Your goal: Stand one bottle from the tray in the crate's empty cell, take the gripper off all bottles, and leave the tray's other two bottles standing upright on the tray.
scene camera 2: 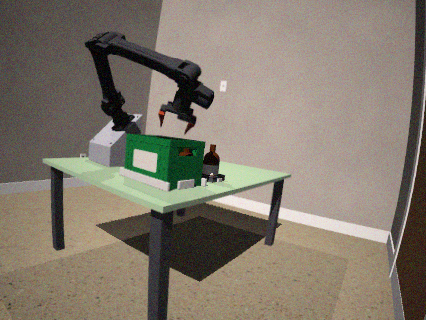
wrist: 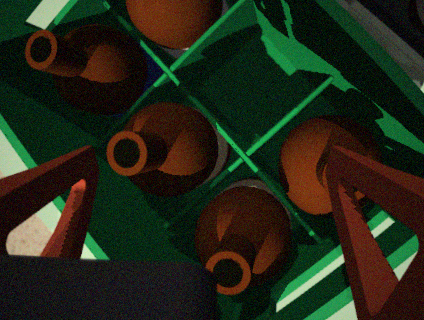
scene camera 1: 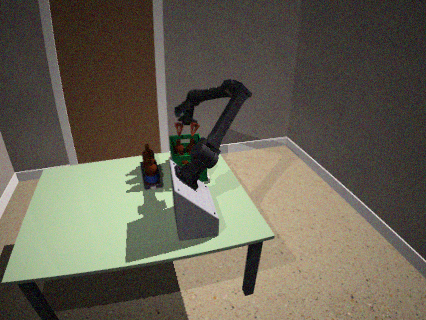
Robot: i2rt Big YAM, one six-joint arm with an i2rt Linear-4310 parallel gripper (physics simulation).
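Where they show: gripper, fingertip midpoint: (scene camera 2: 172,130) (wrist: 212,159) (scene camera 1: 185,136); arm's base at its link origin: (scene camera 2: 123,123) (scene camera 1: 185,178).
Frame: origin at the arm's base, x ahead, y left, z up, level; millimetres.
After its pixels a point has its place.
Observation:
My gripper (scene camera 1: 186,133) {z -8, x 455, y -52 mm} (scene camera 2: 174,128) {z -8, x 455, y -52 mm} (wrist: 212,159) {z -8, x 455, y -52 mm} is open and empty above the green crate (scene camera 1: 173,143) {z -91, x 542, y 15 mm} (scene camera 2: 188,166) {z -135, x 551, y -43 mm} (wrist: 300,56) {z -155, x 426, y 30 mm}. In the wrist view, brown bottles stand in several crate cells, among them a middle bottle (wrist: 175,145) {z -89, x 424, y -81 mm}, a lower bottle (wrist: 245,225) {z -89, x 494, y -80 mm} and a right bottle (wrist: 305,165) {z -90, x 489, y -26 mm}, partly hidden by the right finger. The empty cell (wrist: 240,90) {z -207, x 403, y -25 mm} lies between the top bottle (wrist: 175,20) {z -99, x 356, y -26 mm} and the right one. Brown bottles (scene camera 1: 149,164) (scene camera 2: 211,163) stand upright and overlapping on the dark tray (scene camera 1: 153,187) {z -203, x 248, y 155 mm} beside the crate; their number is unclear.
The crate and tray stand on the pale green table (scene camera 1: 85,215) {z -215, x 70, y 511 mm} (scene camera 2: 250,175) {z -215, x 493, y 516 mm}. The arm's grey base (scene camera 1: 195,215) {z -79, x -163, y -19 mm} (scene camera 2: 106,147) {z -124, x 47, y -119 mm} stands beside the crate. White strips (scene camera 2: 145,178) {z -194, x 446, y -160 mm} lie along the crate's foot near the table edge.

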